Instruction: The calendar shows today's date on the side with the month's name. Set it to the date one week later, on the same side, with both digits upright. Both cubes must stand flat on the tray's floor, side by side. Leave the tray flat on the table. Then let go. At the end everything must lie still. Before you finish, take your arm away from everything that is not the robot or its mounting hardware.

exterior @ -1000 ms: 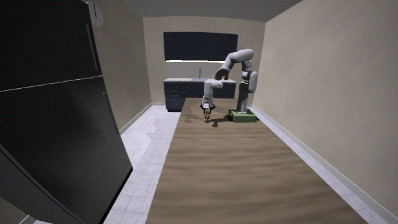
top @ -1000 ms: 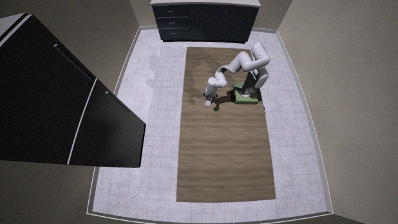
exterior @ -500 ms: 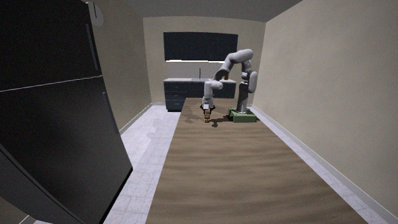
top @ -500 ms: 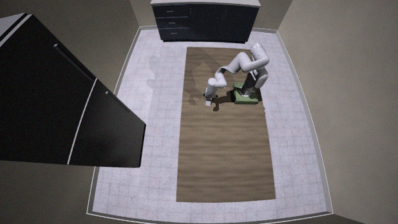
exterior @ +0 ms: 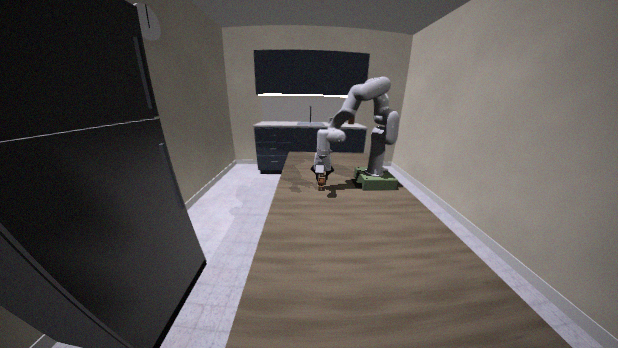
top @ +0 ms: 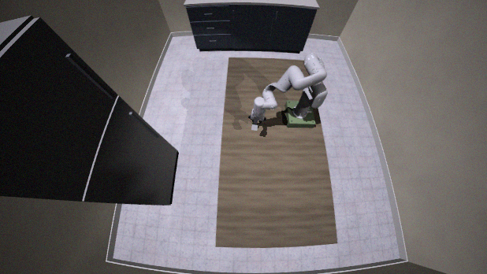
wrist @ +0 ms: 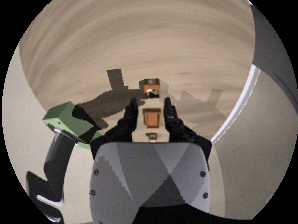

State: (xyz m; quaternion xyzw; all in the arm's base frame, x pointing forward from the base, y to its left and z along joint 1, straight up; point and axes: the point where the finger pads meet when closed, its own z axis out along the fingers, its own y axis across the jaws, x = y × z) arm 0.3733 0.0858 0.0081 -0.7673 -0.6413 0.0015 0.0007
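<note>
The calendar cube lies 70 mm below my hand. From my hand the other things lie so: calendar tray: 20 mm behind, 100 mm to the right, 70 mm below.
</note>
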